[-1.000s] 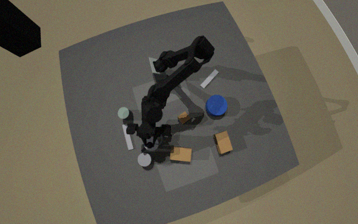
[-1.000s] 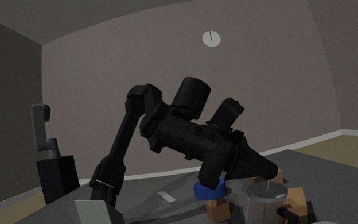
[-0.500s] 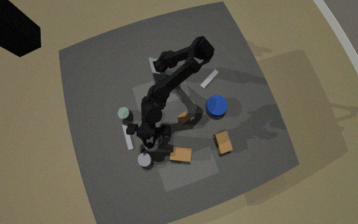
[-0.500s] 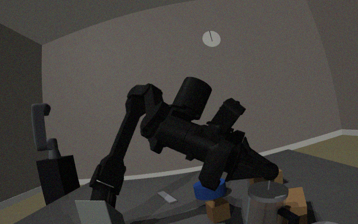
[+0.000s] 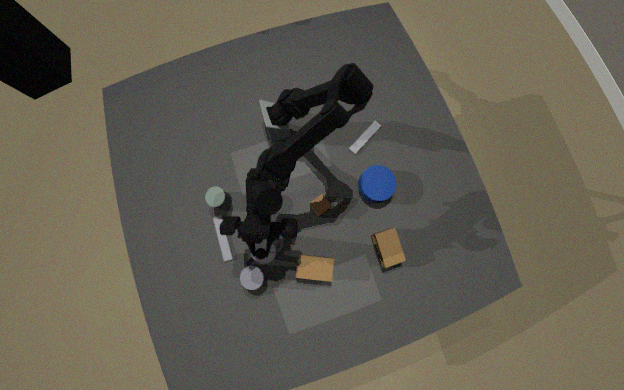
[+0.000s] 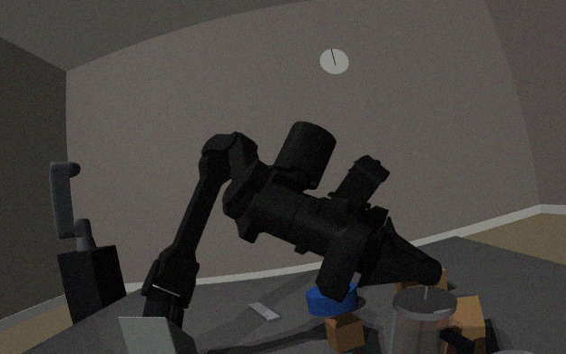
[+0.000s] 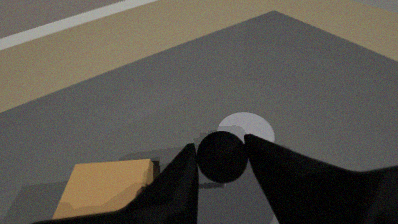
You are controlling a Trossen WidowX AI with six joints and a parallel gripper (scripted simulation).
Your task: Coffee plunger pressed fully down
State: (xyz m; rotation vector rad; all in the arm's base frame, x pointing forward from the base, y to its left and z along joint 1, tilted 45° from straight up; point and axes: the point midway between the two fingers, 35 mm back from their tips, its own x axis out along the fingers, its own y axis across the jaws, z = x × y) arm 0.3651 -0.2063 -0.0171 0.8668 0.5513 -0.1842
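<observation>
Right now the coffee press is 90 mm below my gripper tip and 10 mm behind it. Round my gripper tip: blue disc 410 mm to the left, 150 mm below, 90 mm behind.
</observation>
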